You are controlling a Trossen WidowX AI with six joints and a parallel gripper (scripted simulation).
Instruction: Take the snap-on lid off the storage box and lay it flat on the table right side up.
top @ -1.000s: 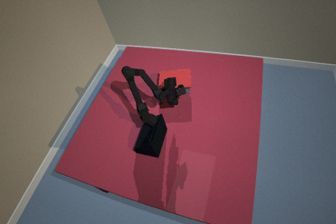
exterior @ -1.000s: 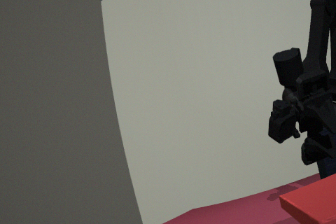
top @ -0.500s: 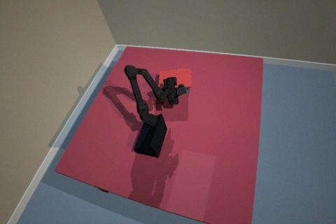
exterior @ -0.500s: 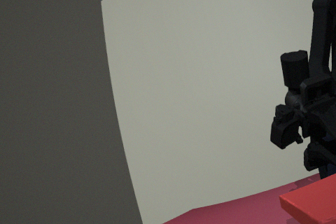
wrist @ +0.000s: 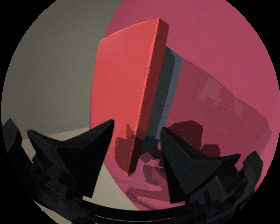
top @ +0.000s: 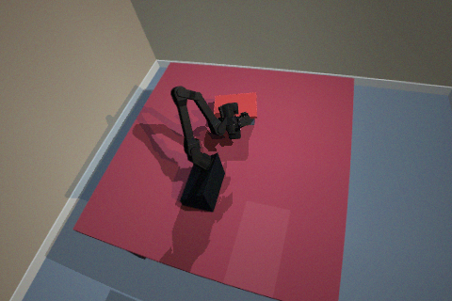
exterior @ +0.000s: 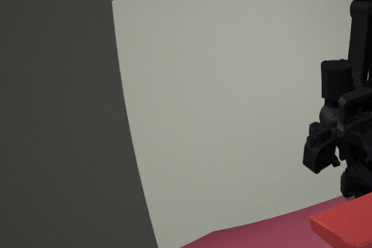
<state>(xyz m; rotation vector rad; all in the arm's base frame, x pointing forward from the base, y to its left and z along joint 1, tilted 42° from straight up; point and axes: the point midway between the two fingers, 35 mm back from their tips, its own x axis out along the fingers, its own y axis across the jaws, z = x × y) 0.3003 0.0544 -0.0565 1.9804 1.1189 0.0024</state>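
Now: gripper tip 90 mm short of the red lid, 40 mm to the right of it and 10 mm above it. The rest, counted from my gripper tip: storage box: 90 mm ahead, 40 mm to the left, 60 mm below.
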